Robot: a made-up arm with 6 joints. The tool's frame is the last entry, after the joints.
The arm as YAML. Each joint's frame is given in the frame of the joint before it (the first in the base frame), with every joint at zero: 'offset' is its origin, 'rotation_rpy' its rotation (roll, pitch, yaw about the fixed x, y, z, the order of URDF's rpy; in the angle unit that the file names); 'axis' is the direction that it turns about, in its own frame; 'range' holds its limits. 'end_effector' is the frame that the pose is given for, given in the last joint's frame.
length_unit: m
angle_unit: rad
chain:
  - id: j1
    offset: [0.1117, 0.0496, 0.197]
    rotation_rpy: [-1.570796, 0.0, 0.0]
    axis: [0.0, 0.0, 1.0]
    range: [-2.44, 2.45]
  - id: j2
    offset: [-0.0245, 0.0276, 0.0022]
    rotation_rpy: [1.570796, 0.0, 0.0]
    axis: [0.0, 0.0, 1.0]
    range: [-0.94, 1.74]
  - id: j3
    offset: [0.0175, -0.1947, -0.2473]
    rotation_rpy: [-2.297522, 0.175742, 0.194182]
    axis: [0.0, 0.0, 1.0]
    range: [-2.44, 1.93]
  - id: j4
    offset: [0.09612, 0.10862, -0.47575]
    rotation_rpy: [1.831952, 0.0, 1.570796]
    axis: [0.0, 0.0, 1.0]
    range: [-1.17, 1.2]
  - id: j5
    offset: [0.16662, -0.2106, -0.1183]
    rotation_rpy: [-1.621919, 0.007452, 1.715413]
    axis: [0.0, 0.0, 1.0]
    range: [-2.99, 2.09]
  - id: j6
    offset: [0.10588, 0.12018, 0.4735]
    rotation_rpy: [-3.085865, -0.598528, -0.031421]
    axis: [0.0, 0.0, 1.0]
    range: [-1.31, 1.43]
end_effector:
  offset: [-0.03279, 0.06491, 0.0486]
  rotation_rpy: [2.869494, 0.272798, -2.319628]
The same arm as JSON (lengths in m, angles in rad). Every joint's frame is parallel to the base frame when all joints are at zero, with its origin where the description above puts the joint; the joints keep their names.
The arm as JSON. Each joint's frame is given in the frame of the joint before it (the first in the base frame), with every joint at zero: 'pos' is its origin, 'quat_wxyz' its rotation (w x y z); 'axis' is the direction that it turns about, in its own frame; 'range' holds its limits. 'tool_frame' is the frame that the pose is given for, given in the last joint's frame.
{
  "length_unit": "m",
  "angle_unit": "rad",
  "joints": [
    {
      "joint": "j1",
      "pos": [
        0.1117,
        0.0496,
        0.197
      ],
      "quat_wxyz": [
        1.0,
        0.0,
        0.0,
        0.0
      ],
      "axis": "+y",
      "range": [
        -2.44,
        2.45
      ]
    },
    {
      "joint": "j2",
      "pos": [
        -0.0245,
        0.0022,
        -0.0276
      ],
      "quat_wxyz": [
        1.0,
        0.0,
        0.0,
        0.0
      ],
      "axis": "+z",
      "range": [
        -0.94,
        1.74
      ]
    },
    {
      "joint": "j3",
      "pos": [
        0.0175,
        -0.1947,
        -0.2473
      ],
      "quat_wxyz": [
        1.0,
        0.0,
        0.0,
        0.0
      ],
      "axis": [
        -0.258197,
        0.710892,
        -0.654192
      ],
      "range": [
        -2.44,
        1.93
      ]
    },
    {
      "joint": "j4",
      "pos": [
        0.2157,
        -0.3935,
        0.2145
      ],
      "quat_wxyz": [
        1.0,
        0.0,
        0.0,
        0.0
      ],
      "axis": "+x",
      "range": [
        -1.17,
        1.2
      ]
    },
    {
      "joint": "j5",
      "pos": [
        -0.1183,
        -0.2678,
        0.02
      ],
      "quat_wxyz": [
        1.0,
        0.0,
        0.0,
        0.0
      ],
      "axis": [
        -0.051099,
        0.562989,
        0.824883
      ],
      "range": [
        -2.99,
        2.09
      ]
    },
    {
      "joint": "j6",
      "pos": [
        -0.145,
        0.3498,
        0.3263
      ],
      "quat_wxyz": [
        1.0,
        0.0,
        0.0,
        0.0
      ],
      "axis": "-z",
      "range": [
        -1.31,
        1.43
      ]
    }
  ],
  "tool_frame": {
    "pos": [
      0.0652,
      -0.0322,
      -0.0486
    ],
    "quat_wxyz": [
      0.345968,
      -0.17487,
      0.075002,
      -0.91875
    ]
  }
}

